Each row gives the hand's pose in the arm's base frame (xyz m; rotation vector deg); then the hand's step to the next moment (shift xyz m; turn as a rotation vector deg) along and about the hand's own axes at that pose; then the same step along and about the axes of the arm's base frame.
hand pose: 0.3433 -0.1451 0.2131 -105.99 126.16 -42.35
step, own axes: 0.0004 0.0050 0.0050 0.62 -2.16 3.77
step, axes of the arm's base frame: -0.0023 -0.0011 -0.0066 3.40 -1.80 -2.12
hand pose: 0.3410 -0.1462 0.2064 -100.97 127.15 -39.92
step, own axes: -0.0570 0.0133 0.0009 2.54 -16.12 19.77
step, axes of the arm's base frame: 0.0036 0.0567 -0.0140 22.08 -9.58 -8.82
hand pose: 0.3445 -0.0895 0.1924 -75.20 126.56 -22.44
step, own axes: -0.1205 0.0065 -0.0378 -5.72 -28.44 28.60
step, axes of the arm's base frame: 0.0196 0.1077 0.0634 39.23 -8.12 -7.41
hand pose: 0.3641 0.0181 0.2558 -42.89 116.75 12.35
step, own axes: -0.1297 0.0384 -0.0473 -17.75 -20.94 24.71
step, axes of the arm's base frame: -0.0058 0.0654 0.1273 36.74 1.31 3.59
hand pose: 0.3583 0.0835 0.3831 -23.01 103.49 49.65
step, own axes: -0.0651 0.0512 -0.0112 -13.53 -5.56 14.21
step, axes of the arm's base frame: -0.0138 0.0187 0.0803 18.36 4.76 7.48
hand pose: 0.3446 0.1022 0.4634 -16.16 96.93 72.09
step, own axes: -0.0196 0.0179 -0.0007 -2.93 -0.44 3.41
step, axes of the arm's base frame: -0.0024 0.0006 0.0264 3.65 1.64 2.09
